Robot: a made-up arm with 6 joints. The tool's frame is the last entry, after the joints. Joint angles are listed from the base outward.
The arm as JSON. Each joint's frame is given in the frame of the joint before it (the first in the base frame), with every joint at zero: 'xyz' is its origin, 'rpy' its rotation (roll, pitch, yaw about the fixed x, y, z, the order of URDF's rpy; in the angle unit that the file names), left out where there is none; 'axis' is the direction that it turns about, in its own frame. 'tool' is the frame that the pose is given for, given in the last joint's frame.
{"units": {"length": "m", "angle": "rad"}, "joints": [
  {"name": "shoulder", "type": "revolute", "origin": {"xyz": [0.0, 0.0, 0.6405]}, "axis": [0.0, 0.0, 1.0]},
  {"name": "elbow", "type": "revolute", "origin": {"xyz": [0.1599, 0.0, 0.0]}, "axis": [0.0, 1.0, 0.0]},
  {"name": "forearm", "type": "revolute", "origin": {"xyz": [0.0, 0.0, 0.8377]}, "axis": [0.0, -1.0, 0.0]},
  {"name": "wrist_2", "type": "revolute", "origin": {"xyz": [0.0, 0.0, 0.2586]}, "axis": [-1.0, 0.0, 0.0]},
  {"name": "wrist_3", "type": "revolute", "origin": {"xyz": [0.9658, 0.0, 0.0]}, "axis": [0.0, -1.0, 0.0]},
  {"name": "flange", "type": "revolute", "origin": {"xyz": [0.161, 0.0, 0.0]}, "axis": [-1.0, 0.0, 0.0]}
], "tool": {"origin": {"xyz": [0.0, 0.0, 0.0]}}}
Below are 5 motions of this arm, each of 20 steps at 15 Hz.
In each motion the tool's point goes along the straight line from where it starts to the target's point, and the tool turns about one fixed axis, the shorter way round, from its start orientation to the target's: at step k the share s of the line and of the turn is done. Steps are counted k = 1, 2, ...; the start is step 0. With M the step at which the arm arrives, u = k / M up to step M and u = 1 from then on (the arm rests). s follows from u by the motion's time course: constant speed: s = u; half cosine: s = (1 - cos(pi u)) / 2; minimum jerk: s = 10 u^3 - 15 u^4 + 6 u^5.
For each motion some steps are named. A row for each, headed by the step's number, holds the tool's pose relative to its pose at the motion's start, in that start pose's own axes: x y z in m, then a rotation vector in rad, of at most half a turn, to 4 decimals.
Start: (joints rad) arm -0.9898 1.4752 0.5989 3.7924 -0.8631 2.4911
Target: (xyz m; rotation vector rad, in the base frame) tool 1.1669 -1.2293 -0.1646 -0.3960 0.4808 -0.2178
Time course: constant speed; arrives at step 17
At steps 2, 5, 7, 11, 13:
2: -0.0133 0.0290 -0.0444 -0.0900 0.0340 0.0251
5: -0.0333 0.0726 -0.1111 -0.2249 0.0849 0.0627
7: -0.0467 0.1017 -0.1555 -0.3149 0.1189 0.0878
11: -0.0733 0.1597 -0.2444 -0.4949 0.1869 0.1379
13: -0.0867 0.1888 -0.2889 -0.5848 0.2209 0.1630

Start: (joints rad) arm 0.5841 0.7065 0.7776 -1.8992 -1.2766 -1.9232
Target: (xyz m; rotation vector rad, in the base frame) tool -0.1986 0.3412 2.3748 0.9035 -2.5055 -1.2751
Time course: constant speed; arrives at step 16
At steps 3, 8, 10, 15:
3: 0.0027 -0.3435 -0.0155 -0.1181 0.0414 -0.3694
8: 0.0072 -0.9160 -0.0413 -0.3150 0.1103 -0.9852
10: 0.0090 -1.1450 -0.0516 -0.3937 0.1379 -1.2314
15: 0.0136 -1.7175 -0.0774 -0.5906 0.2068 -1.8472

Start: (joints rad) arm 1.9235 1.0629 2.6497 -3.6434 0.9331 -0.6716
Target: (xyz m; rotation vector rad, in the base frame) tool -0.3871 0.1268 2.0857 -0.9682 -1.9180 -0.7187
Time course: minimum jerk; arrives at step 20
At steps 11, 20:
11: -0.1453 -0.2720 0.0916 -0.5621 0.2538 -0.0188
20: -0.2450 -0.4586 0.1545 -0.9477 0.4278 -0.0316

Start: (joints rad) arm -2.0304 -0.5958 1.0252 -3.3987 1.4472 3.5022
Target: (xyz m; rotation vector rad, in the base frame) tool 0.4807 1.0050 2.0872 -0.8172 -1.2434 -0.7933
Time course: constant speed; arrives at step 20
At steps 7, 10, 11, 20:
7: -0.2352 0.0511 -0.0222 0.2788 -0.4758 0.1289
10: -0.3360 0.0730 -0.0317 0.3982 -0.6796 0.1841
11: -0.3696 0.0803 -0.0349 0.4381 -0.7476 0.2026
20: -0.6721 0.1460 -0.0635 0.7965 -1.3593 0.3683

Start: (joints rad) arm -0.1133 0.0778 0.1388 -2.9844 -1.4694 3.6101
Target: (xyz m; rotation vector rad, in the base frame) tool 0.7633 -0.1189 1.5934 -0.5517 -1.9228 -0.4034
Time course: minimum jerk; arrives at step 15
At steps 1, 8, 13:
1: -0.0010 -0.0005 0.0009 -0.0001 -0.0010 -0.0005
8: -0.2132 -0.1018 0.1960 -0.0127 -0.2088 -0.1057
13: -0.3718 -0.1776 0.3418 -0.0222 -0.3642 -0.1844

